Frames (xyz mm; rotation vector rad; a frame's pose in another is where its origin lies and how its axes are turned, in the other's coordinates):
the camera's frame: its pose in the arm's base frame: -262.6 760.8 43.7 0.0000 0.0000 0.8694
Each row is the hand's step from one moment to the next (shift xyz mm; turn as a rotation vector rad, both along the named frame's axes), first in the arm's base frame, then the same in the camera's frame.
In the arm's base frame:
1: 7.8 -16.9 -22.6 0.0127 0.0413 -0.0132
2: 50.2 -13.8 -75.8 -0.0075 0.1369 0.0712
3: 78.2 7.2 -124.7 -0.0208 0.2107 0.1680
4: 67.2 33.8 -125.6 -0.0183 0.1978 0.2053
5: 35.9 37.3 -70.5 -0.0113 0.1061 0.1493
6: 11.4 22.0 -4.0 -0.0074 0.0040 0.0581
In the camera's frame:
1: -7.9 -16.9 -22.6 0.0397 0.0169 -0.0132
2: 21.9 -47.3 -75.8 0.0997 0.0941 0.0712
3: 56.0 -55.1 -124.7 0.1475 0.1519 0.1680
4: 69.2 -29.5 -125.6 0.1393 0.1416 0.2053
5: 51.7 -3.4 -70.5 0.0738 0.0771 0.1493
6: 24.2 5.5 -4.0 -0.0017 0.0082 0.0581

